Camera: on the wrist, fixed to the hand. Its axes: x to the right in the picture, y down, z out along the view.
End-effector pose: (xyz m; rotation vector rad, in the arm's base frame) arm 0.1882 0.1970 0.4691 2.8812 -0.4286 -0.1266
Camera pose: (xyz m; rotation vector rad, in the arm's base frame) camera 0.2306 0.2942 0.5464 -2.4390 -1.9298 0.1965
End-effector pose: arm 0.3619 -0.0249 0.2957 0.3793 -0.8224 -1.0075
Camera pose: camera 0.3900 -0.0820 0.1810 1.3073 -0.3634 -2.3959
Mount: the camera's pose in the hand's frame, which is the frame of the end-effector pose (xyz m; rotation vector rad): 0.0076 -0.0842 -0.1003 0.1453 0.0894 -1.6392
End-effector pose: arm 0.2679 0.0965 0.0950 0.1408 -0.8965 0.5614
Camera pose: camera 0.3855 0.0627 0.0476 0.8657 -0.4079 -0.8956
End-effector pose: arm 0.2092 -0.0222 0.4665 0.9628 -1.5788 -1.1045
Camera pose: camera 0.3111 -0.0741 0.4023 -2.4612 0.5049 1.8613
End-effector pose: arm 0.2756 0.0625 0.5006 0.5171 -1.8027 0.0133
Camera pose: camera 0.3954 0.0113 0.5163 1.8895 -0.8518 -0.9238
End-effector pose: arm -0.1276 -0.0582 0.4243 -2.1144 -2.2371 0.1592
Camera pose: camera -0.2001 -0.0518 0.5334 0.1848 -2.8712 0.0961
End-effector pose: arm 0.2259 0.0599 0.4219 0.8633 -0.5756 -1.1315
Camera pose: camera 0.2613 0.0680 0.2958 1.5435 0.3065 -2.4842
